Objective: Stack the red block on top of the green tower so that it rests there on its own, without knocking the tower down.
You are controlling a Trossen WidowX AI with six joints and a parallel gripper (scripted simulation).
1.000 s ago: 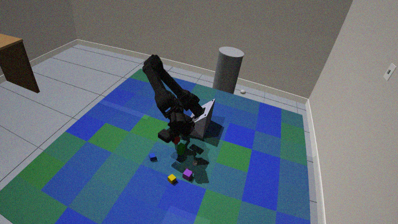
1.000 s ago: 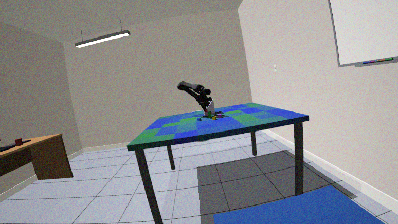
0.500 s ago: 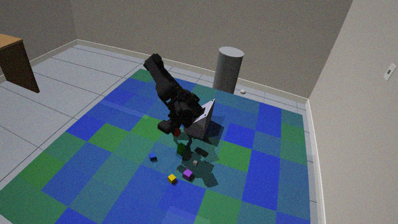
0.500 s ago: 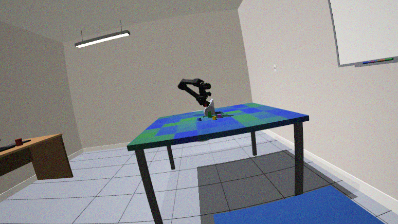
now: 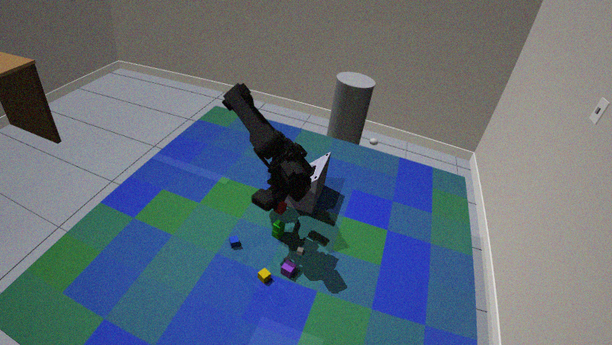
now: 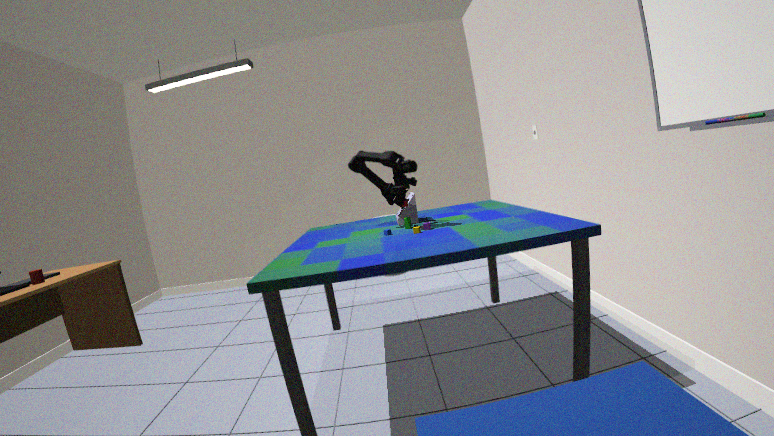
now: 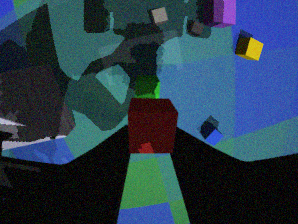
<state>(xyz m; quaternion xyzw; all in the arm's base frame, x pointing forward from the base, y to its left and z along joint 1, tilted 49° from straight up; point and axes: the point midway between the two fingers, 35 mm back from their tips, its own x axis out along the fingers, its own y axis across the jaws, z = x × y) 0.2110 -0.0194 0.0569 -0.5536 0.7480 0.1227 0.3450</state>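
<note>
My gripper tip is 110 mm above the white block, 90 mm to the right of it and 50 mm short of it. From my gripper tip the other things lie so: purple block 130 mm ahead, 110 mm below, 70 mm to the left; blue block 110 mm to the right, 110 mm below, 80 mm ahead; red block 10 mm to the left.
</note>
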